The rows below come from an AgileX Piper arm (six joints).
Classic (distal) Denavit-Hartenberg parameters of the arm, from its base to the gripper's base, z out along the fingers. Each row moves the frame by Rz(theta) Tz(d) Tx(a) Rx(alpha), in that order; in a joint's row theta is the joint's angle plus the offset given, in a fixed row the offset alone. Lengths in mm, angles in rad.
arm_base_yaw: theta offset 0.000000; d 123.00; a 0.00; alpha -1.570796
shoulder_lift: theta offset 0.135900; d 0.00; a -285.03; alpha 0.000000
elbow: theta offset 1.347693; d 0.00; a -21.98; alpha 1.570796
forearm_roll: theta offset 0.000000; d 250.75; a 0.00; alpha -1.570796
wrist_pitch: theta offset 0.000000; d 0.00; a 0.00; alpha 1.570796
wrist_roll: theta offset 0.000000; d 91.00; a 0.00; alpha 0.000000
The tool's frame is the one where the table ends.
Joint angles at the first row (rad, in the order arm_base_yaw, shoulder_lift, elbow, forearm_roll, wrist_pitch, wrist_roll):
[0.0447 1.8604 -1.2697 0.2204 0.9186 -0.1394]
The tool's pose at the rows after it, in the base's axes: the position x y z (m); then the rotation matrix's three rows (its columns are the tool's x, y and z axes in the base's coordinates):
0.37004, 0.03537, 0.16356; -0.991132, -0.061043, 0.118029; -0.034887, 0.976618, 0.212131; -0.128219, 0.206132, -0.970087
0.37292, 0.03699, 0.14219; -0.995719, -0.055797, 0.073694; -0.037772, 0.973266, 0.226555; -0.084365, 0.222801, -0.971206
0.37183, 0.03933, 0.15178; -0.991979, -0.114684, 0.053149; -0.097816, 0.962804, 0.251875; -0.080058, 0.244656, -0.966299
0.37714, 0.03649, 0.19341; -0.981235, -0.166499, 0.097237; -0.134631, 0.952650, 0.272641; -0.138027, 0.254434, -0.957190
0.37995, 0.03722, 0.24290; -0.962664, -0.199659, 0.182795; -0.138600, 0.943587, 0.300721; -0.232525, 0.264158, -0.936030
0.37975, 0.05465, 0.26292; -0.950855, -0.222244, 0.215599; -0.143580, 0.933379, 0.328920; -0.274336, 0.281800, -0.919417
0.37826, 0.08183, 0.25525; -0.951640, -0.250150, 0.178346; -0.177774, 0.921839, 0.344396; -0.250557, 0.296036, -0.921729
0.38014, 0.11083, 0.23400; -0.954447, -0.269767, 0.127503; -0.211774, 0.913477, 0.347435; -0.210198, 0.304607, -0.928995
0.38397, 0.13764, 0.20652; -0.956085, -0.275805, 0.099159; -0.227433, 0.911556, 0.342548; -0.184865, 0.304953, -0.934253
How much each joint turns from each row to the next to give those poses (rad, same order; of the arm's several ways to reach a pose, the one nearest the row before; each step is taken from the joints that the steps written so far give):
[0.0000 0.0820 0.0000 0.0526 -0.0453 -0.0289]
[0.0000 0.0586 0.0000 0.0249 -0.0103 -0.0218]
[0.0000 -0.0142 -0.0183 0.0213 0.0548 -0.0632]
[-0.0130 -0.0592 -0.0839 0.0033 0.0983 -0.0285]
[-0.0046 -0.0670 -0.0958 0.0177 0.0725 0.0011]
[0.0414 -0.0211 -0.0440 0.0183 0.0155 0.0313]
[0.0701 0.0207 -0.0002 0.0047 -0.0052 0.0312]
[0.0731 0.0555 0.0000 0.0008 -0.0254 0.0316]
[0.0650 0.0704 0.0000 0.0000 -0.0585 0.0327]

